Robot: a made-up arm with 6 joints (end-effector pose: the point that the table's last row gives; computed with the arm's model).
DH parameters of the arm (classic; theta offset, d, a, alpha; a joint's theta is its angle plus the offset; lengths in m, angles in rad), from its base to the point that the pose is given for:
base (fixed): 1.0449 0 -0.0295 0
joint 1: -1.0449 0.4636 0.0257 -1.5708
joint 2: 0.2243 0 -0.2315 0
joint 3: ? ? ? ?
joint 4: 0 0.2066 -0.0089 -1.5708
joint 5: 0 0.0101 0.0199 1.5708
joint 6: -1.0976 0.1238 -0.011 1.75
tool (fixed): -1.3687 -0.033 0 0
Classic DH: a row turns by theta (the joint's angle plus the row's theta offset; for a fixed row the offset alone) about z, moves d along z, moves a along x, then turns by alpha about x.
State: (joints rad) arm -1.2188 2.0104 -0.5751 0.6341 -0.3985 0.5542
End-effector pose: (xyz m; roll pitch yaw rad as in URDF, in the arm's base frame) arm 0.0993 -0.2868 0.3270 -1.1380 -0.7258 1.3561
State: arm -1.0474 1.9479 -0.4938 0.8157 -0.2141 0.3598
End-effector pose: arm 0.1331 -0.2260 0.3256 -1.0729 -0.9302 1.5003
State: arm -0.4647 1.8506 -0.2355 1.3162 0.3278 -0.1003
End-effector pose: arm 0.1593 -0.0186 0.3521 -2.3793 -1.3886 -2.9158
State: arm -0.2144 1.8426 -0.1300 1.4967 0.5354 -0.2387
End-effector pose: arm 0.1347 0.0476 0.3739 -3.0864 -1.2385 -2.0334
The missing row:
joint 3: 1.2593 0.0021 0.0103 1.5708
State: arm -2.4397 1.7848 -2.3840 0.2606 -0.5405 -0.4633
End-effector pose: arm -0.2914 -0.2788 0.9110 -0.0268 1.4279 0.8815
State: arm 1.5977 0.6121 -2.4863 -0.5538 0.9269 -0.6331
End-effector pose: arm 0.0393 -0.1284 0.9070 0.1727 1.1350 -1.9556
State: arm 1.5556 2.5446 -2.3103 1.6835 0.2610 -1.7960
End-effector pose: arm -0.0719 0.5320 0.4790 -0.3756 0.1284 -1.2056
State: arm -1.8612 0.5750 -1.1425 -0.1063 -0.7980 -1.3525
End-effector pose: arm -0.0400 -0.1148 0.8776 2.0363 1.1866 2.3631
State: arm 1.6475 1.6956 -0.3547 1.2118 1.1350 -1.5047
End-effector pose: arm -0.1407 0.0752 0.4517 -1.6519 -0.3482 0.0499
